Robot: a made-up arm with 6 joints.
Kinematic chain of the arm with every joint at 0, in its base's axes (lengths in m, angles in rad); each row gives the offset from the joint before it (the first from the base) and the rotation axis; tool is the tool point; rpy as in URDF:
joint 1: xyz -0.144 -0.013 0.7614 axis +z
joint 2: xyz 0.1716 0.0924 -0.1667 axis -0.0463 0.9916 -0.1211
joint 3: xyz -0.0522 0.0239 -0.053 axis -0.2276 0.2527 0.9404
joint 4: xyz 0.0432 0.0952 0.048 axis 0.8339 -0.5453 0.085
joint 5: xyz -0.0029 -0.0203 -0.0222 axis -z
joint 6: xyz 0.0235 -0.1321 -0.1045 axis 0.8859 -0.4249 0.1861
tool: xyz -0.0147 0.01 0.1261 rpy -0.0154 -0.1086 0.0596
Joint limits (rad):
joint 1: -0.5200..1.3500
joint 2: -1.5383..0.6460
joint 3: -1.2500..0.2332
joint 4: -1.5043..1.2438
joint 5: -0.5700..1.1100
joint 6: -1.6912..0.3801
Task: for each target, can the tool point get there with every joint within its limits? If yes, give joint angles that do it. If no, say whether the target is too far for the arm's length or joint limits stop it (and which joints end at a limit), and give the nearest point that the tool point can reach.
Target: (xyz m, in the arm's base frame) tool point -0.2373 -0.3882 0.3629
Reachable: no: joint limits stop it (at a limit: joint 1, joint 2, joint 3, joint 5, joint 6) | nearest point -0.0677 -0.1091 0.5190 | short by 0.362 m
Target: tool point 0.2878 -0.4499 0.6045
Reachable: no: joint limits stop it (at a limit: joint 1, joint 3, joint 4, joint 6) | nearest point 0.1545 -0.1780 0.5966 | short by 0.303 m
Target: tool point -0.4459 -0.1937 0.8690
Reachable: no: joint limits stop it (at a limit: joint 1, joint 3, joint 5, joint 6) | nearest point -0.3658 0.0459 0.6911 | short by 0.309 m
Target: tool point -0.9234 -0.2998 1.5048
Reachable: no: too far | nearest point -0.3781 0.1060 0.7392 | short by 1.024 m
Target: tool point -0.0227 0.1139 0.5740
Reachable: yes | joints 0.4313 -0.8509 -0.8488 -0.7015 0.4301 -0.8877
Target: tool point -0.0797 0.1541 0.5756
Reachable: yes | joints 0.8234 0.3405 -0.0859 0.1348 -0.0610 -0.0082
